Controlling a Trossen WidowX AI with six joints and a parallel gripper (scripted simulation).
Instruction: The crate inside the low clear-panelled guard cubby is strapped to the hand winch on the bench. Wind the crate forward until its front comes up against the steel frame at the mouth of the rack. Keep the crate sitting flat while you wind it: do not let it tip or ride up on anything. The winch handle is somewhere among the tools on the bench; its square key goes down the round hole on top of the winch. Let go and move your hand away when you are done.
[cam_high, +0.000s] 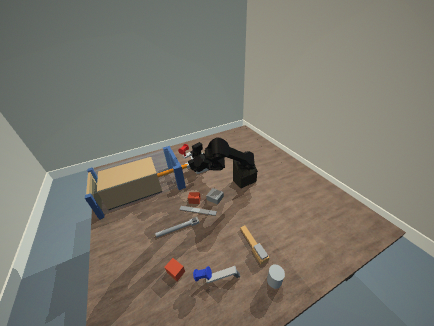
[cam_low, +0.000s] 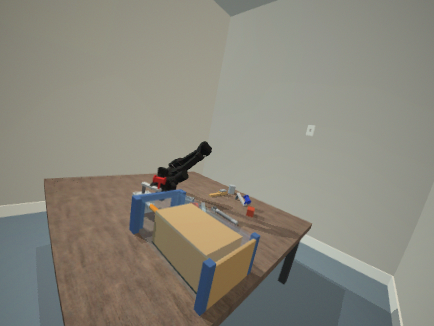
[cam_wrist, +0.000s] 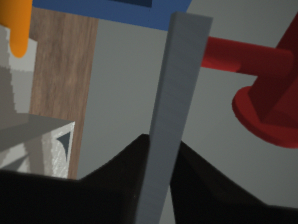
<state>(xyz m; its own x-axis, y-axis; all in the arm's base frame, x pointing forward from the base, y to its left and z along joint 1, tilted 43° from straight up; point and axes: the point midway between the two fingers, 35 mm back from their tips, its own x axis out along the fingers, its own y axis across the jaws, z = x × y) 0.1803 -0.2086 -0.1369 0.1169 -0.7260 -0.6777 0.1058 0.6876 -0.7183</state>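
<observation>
The red handle knob is 50 mm ahead of my gripper tip, 20 mm to the left of it and 40 mm above it. From my gripper tip the other things lie so: blue frame: 110 mm ahead, 20 mm to the right, 40 mm below; then red-gripped winch handle: 10 mm ahead, 10 mm to the left, 10 mm above; then grey winch: 70 mm behind, 120 mm below.
</observation>
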